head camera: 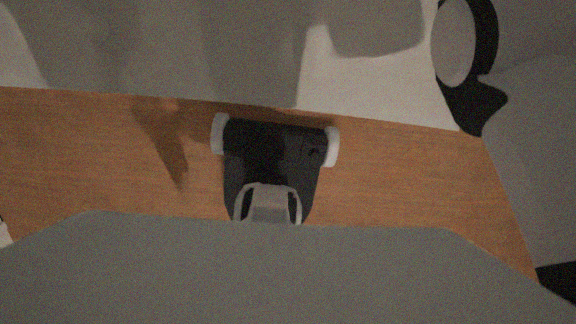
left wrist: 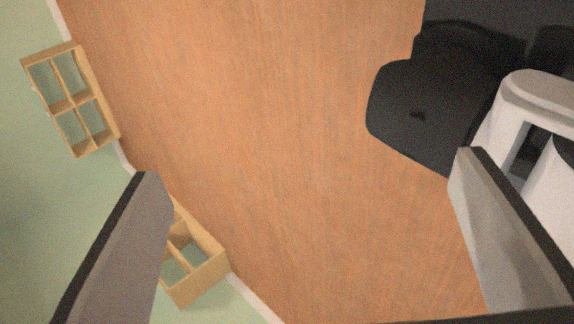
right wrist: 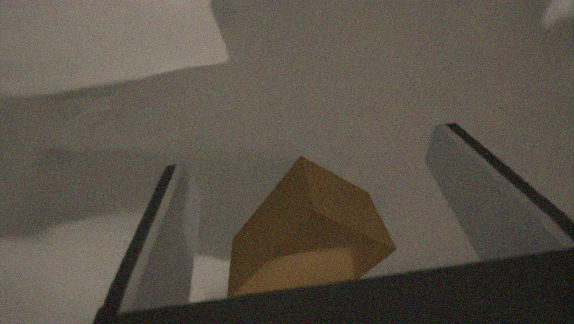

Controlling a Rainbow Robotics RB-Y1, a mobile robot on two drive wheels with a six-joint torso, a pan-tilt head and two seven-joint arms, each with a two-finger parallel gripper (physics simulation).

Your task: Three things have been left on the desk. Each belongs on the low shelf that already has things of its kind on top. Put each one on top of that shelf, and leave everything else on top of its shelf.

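Pixels of known places: left gripper, between the fingertips: point(left wrist: 305, 178); right gripper, between the fingertips: point(right wrist: 311, 161); robot's base, origin of its link: point(head camera: 275, 134).
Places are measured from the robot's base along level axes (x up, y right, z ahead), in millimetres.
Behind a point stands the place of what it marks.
An orange-brown angular block point(right wrist: 310, 220) {z 666, x 771, y 114 mm} shows at the bottom middle of the right wrist view, its lower part hidden by the gripper body. My right gripper point(right wrist: 311, 161) {z 675, x 772, y 149 mm} is open, with one finger to each side of the block in that view and no contact visible. My left gripper point(left wrist: 305, 178) {z -348, x 668, y -217 mm} is open and empty above the wood floor point(left wrist: 275, 125) {z -1176, x 2, y 530 mm}. Two wooden shelves with open compartments, one point(left wrist: 96, 92) {z -4304, x 58, y 1544 mm} at the upper left and another point(left wrist: 200, 282) {z -2060, x 332, y 2545 mm} at the lower left, show in the left wrist view. The second is partly hidden by a finger.
A pale, shadowed surface point(head camera: 375, 90) {z 335, x 721, y 183 mm} point(right wrist: 350, 75) {z 650, x 721, y 174 mm} crosses the top of the head view and lies behind the block in the right wrist view. My right arm point(head camera: 530, 150) {z 336, x 1083, y 165 mm} is at the right of the head view. Dark robot base parts point(left wrist: 425, 100) {z -450, x 337, y -52 mm} are at the upper right of the left wrist view.
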